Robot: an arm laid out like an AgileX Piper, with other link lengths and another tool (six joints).
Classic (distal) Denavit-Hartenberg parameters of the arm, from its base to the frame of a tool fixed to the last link. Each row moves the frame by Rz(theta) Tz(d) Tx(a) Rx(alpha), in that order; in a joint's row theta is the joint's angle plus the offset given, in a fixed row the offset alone. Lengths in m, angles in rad.
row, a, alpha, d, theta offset
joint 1, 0, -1.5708, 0.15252, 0
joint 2, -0.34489, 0, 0, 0.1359
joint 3, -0.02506, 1.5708, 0, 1.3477
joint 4, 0, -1.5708, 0.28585, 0
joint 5, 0, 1.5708, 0, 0
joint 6, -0.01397, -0.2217, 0.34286, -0.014
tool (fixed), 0, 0, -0.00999, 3.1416
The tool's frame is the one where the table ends.
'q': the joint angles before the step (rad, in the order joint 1, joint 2, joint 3, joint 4, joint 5, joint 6). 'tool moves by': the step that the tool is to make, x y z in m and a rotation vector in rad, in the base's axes. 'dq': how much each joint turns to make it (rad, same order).
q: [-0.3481 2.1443 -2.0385 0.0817 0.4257 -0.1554]
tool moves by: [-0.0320 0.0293 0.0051 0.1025 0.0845 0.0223]
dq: [0.0001 -0.0761 0.0001 0.0663 0.1915 0.0022]
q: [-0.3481 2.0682 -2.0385 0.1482 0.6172 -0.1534]
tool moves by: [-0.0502 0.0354 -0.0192 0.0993 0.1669 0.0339]
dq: [0.0001 -0.0658 0.0000 0.0273 0.2581 0.0167]
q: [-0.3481 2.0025 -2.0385 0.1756 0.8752 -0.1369]
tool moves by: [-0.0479 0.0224 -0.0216 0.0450 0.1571 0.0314]
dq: [0.0001 -0.0367 -0.0003 -0.0081 0.2027 0.0024]
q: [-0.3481 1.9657 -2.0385 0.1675 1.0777 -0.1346]
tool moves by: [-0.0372 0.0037 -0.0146 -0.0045 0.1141 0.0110]
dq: [0.0000 -0.0224 0.0063 -0.0407 0.1232 -0.0001]
